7 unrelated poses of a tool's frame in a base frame.
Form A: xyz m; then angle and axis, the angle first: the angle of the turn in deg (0 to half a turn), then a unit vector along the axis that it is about.
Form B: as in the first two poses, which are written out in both.
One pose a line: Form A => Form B
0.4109 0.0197 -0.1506 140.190 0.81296 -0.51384 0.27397 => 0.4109 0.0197 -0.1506 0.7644 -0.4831 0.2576 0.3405
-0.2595 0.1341 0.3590 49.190 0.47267 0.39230 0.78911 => -0.2595 0.1341 0.3590 0.1967 0.1633 0.3284 0.9093
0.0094 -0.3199 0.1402 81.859 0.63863 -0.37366 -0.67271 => 0.0094 -0.3199 0.1402 0.4184 -0.2448 -0.4407 0.7555
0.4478 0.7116 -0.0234 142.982 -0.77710 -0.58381 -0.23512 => 0.4478 0.7116 -0.0234 -0.7369 -0.5536 -0.2230 0.3175
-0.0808 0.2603 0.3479 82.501 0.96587 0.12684 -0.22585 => -0.0808 0.2603 0.3479 0.6368 0.0836 -0.1489 0.7518
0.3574 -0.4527 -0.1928 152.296 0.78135 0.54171 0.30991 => 0.3574 -0.4527 -0.1928 0.7586 0.5260 0.3009 0.2394
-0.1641 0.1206 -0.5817 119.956 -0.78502 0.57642 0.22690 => -0.1641 0.1206 -0.5817 -0.6797 0.4991 0.1965 0.5003
